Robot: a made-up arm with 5 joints.
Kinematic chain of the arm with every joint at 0, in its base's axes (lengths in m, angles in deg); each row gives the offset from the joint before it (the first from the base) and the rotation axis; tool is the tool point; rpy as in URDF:
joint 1: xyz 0 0 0.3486 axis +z
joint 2: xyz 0 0 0 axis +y
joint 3: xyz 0.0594 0 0.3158 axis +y
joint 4: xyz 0.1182 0 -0.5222 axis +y
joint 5: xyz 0.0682 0 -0.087 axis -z
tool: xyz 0 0 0 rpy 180 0 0
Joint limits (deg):
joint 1: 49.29..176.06
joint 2: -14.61..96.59
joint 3: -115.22..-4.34
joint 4: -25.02..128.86
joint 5: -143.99..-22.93
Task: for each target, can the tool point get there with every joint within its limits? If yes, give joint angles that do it. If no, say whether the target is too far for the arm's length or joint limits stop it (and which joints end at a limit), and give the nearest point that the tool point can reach.
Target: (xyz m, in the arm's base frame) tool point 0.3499 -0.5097 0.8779
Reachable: no: joint limits stop it (at a limit: joint 2, joint 3) | nearest point 0.1545 -0.2250 0.2525 | short by 0.714 m
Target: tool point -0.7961 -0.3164 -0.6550
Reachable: no: too far | nearest point -0.6001 0.0413 -0.3215 | short by 0.527 m
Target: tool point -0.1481 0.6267 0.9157
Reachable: yes | joints 103.30 -2.03 -98.39 28.01 -103.76
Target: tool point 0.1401 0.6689 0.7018
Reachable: yes | joints 78.17 -0.93 -74.02 -8.57 -87.10
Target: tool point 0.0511 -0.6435 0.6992
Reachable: no: joint limits stop it (at a limit: joint 2, joint 3) | nearest point 0.0228 -0.2868 0.2427 | short by 0.580 m
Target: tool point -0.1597 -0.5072 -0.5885
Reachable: no: too far | nearest point -0.0447 -0.1421 -0.2043 | short by 0.542 m
